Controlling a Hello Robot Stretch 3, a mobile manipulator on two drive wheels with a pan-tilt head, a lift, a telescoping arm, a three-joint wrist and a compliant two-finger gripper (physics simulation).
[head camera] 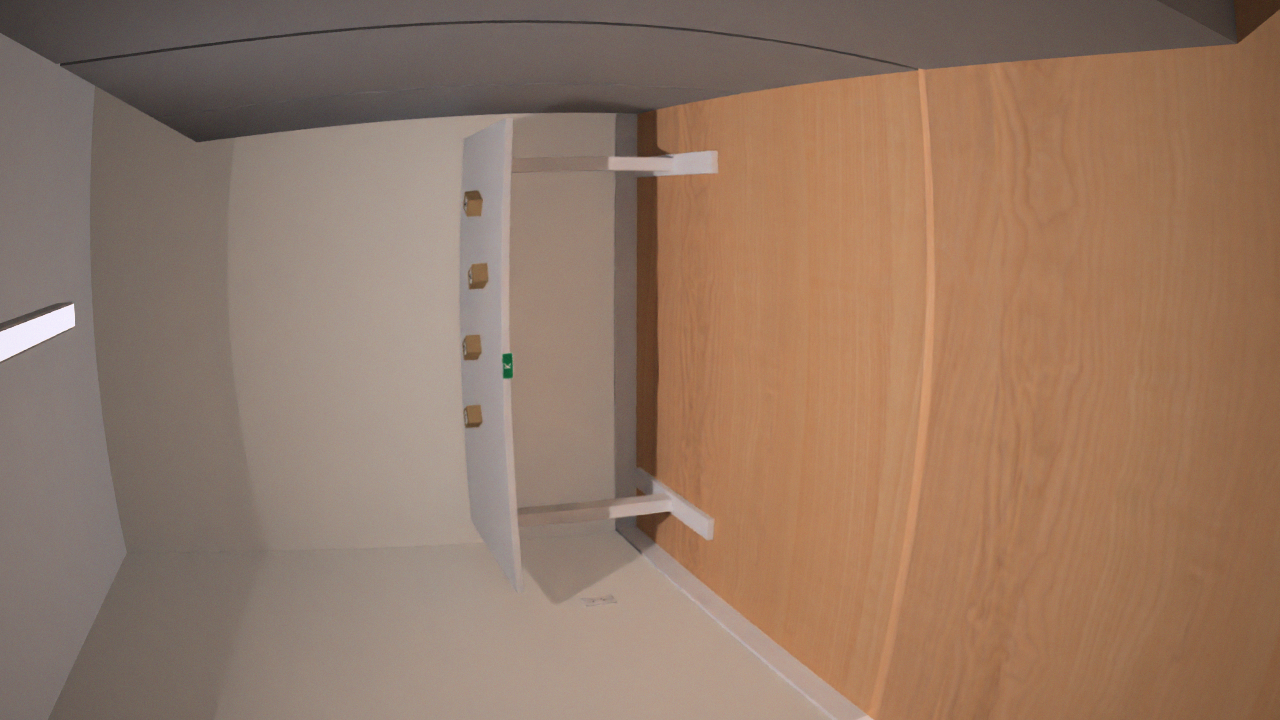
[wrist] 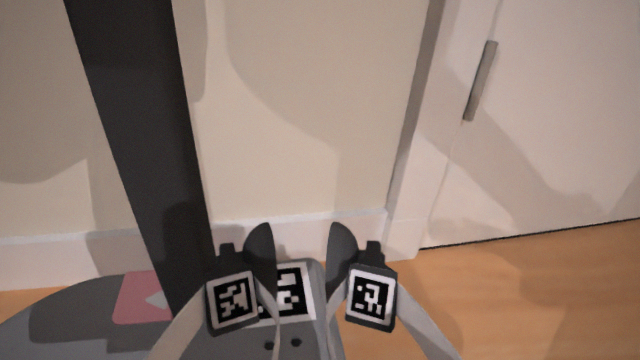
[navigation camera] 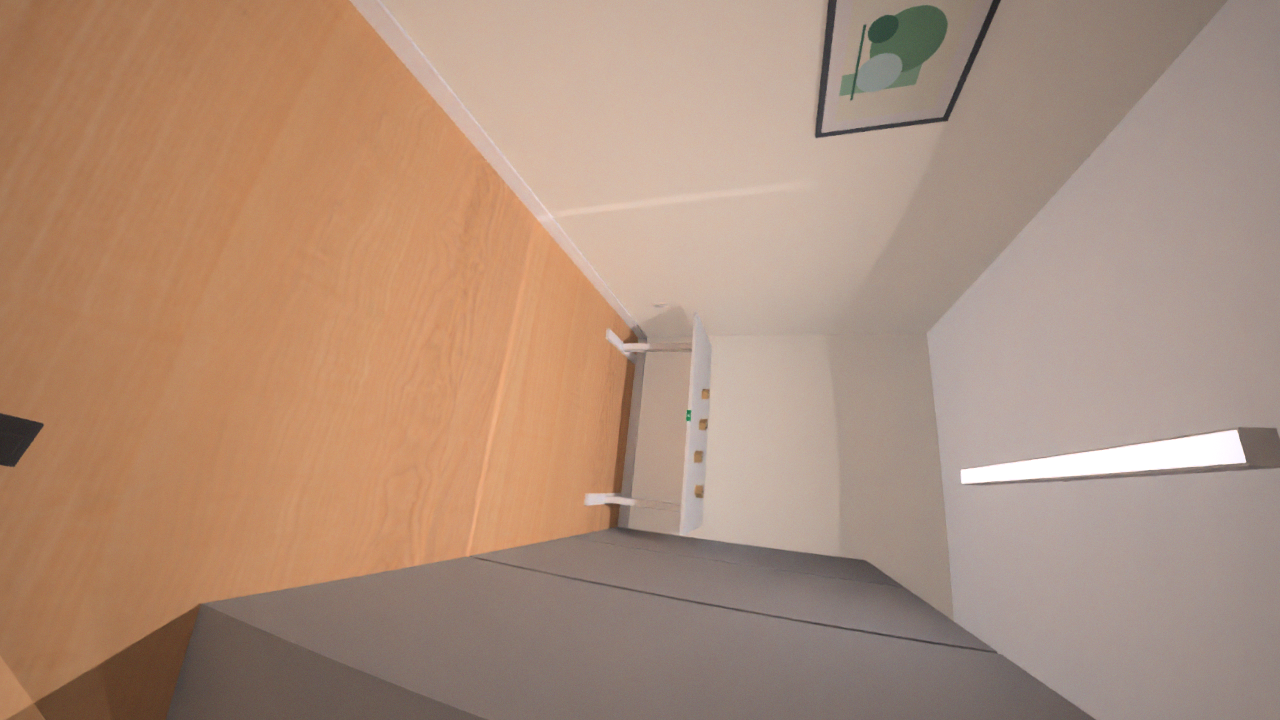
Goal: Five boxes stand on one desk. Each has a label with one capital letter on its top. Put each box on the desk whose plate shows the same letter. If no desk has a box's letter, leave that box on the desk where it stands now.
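A white desk (head camera: 487,483) (navigation camera: 700,358) stands at the far wall; the head and navigation views are turned on their side. Its green front plate (head camera: 507,365) (navigation camera: 688,415) carries a small white letter that looks like K. Several tan boxes (head camera: 472,203) (head camera: 477,275) (head camera: 472,347) (head camera: 473,416) (navigation camera: 705,394) (navigation camera: 698,456) stand in a row on its top, with pale labels too small to read. My gripper (wrist: 300,250) is partly open and empty in the wrist view, above my robot's base, far from the desk and boxes.
A tall dark grey unit (head camera: 805,26) (navigation camera: 537,626) runs along the right side towards the desk. The left wall (navigation camera: 760,223) carries a framed picture (navigation camera: 895,116). In the wrist view, my black mast (wrist: 145,125) and base stand near a wall and a white door (wrist: 560,100).
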